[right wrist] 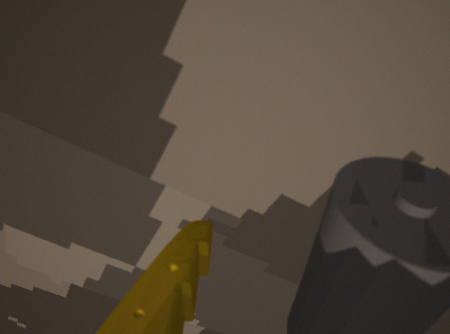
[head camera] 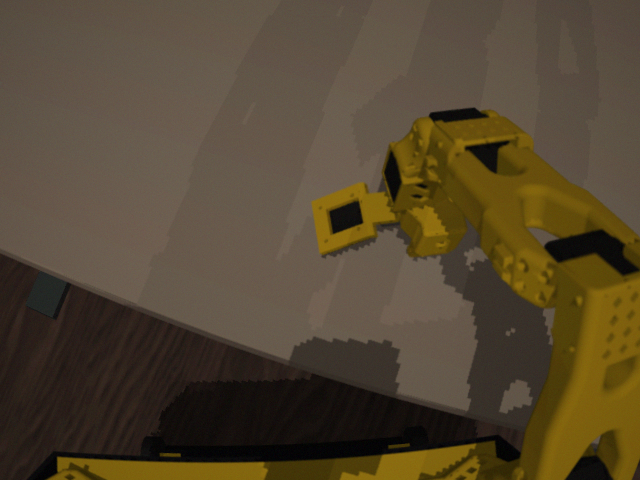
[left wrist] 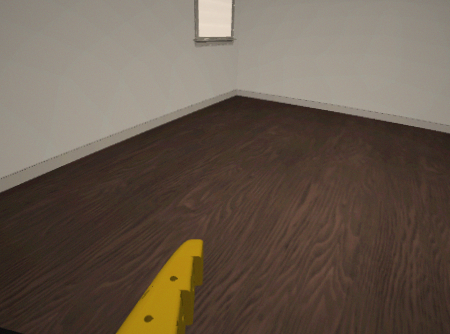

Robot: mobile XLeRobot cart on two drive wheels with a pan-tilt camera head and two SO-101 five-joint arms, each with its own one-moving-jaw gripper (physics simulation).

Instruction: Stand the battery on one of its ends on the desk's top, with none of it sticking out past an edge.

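Places are measured from the left arm's base along level axes (x ahead, y left, z up), in metres.
Pixels of known places: left hand, its tool point: [left wrist: 202,256]; right hand, its tool point: [right wrist: 210,241] [head camera: 412,249].
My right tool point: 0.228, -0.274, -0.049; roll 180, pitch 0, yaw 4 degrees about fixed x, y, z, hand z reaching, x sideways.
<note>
Behind a point stands the place of what it marks, as x, y, z.
The battery [right wrist: 360,295] {0.252, -0.261, -0.032} is dark grey with a lighter band at its nubbed end. It is cut off at the lower right of the right wrist view. It looks to lie on its side on the pale desk [head camera: 155,155] {0.330, -0.058, -0.055} [right wrist: 300,100] {0.240, -0.241, -0.055}, but its far end is out of view there. It does not show in the head view, where the arm covers part of the desk. My right gripper [head camera: 431,245] [right wrist: 202,230] is open and empty over the desk, with the battery to the right of its notched jaw. My left gripper [left wrist: 196,247] is open, away from the desk, above the floor.
The desk's front edge [head camera: 206,335] {0.170, -0.105, -0.071} slants down to the right in the head view. A dark green-grey block [head camera: 48,294] shows beyond the edge, over the brown floor [head camera: 103,361] {0.286, 0.218, -0.775} [left wrist: 280,225] {-1.269, 0.130, -0.775}. My cart's yellow front [head camera: 206,467] is at the bottom. White walls [left wrist: 100,75] {-2.093, -1.311, -0.180} stand far off.
</note>
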